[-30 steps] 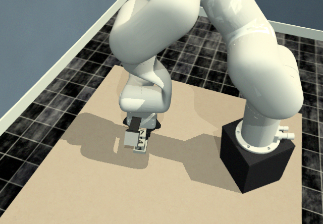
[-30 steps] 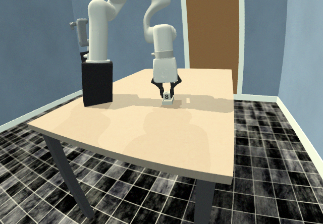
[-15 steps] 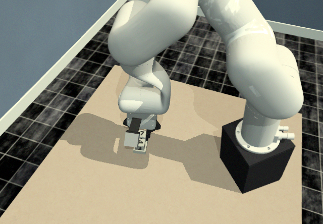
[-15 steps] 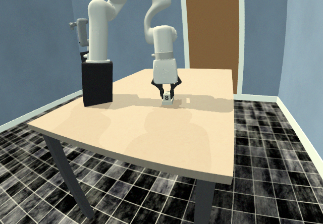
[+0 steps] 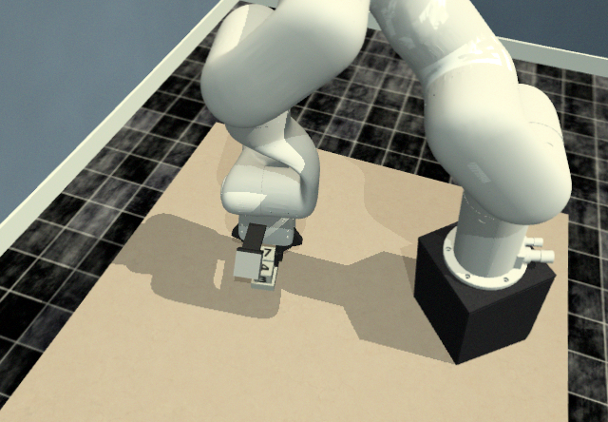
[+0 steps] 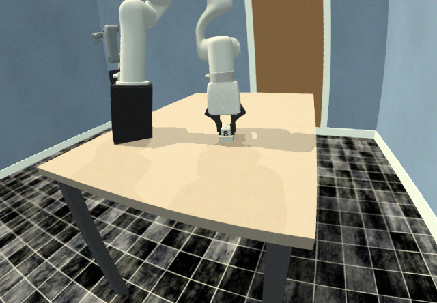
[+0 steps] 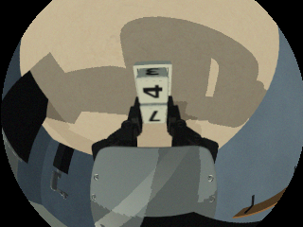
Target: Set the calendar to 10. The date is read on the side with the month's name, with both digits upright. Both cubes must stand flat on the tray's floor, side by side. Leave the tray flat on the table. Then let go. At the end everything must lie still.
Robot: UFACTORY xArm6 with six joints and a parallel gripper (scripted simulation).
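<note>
Right now the white cube is 1 cm below my hand. Round my hand: tray: 3 cm below, 2 cm to the left.
</note>
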